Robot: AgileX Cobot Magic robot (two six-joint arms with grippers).
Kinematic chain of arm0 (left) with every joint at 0, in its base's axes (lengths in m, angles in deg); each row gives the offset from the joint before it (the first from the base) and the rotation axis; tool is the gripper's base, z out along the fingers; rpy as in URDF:
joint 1: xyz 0 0 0.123 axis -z
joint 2: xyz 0 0 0 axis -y
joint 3: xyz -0.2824 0 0.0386 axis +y
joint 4: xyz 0.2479 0 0.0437 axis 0.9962 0 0.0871
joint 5: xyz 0 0 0 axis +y
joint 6: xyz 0.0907 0 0.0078 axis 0.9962 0 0.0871
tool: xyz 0 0 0 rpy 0 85 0
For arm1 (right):
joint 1: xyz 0 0 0.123 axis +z
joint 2: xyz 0 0 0 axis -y
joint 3: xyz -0.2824 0 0.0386 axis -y
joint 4: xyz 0.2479 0 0.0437 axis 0.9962 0 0.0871
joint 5: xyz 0 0 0 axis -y
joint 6: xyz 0.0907 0 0.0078 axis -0.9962 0 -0.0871
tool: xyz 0 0 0 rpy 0 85 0
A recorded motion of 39 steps. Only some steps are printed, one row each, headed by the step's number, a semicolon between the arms.
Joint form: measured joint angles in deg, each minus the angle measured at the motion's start. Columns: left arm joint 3, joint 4, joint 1, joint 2, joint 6, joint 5; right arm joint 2, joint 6, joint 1, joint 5, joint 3, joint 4.
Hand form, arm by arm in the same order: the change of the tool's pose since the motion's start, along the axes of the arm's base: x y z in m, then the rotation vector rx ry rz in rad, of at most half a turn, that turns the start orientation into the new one. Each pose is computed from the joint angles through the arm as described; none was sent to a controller.
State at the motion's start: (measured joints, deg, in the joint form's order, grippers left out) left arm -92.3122 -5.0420 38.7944 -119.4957 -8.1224 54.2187; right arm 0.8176 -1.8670 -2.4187 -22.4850 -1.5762 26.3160
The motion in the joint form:
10: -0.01 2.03 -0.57 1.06 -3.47 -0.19; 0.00 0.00 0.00 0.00 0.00 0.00
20: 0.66 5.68 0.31 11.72 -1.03 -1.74; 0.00 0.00 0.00 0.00 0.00 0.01
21: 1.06 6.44 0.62 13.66 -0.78 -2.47; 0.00 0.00 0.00 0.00 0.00 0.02
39: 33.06 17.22 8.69 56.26 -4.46 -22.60; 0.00 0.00 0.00 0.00 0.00 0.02
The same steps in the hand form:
10: 0.0036 0.0060 0.0080 0.0026 -0.0258 0.0557; 0.0000 0.0000 0.0000 0.0000 0.0000 0.0000
20: -0.0131 0.0170 0.0845 -0.0705 -0.2294 -0.0158; 0.0000 0.0000 0.0000 0.0002 0.0000 0.0000
21: -0.0177 0.0192 0.0969 -0.0850 -0.2692 -0.0275; 0.0000 0.0000 0.0000 0.0003 0.0000 0.0000
39: -0.1677 0.1102 0.1864 -0.3688 -0.7528 -0.1587; 0.0000 0.0000 0.0000 0.0003 0.0000 0.0000

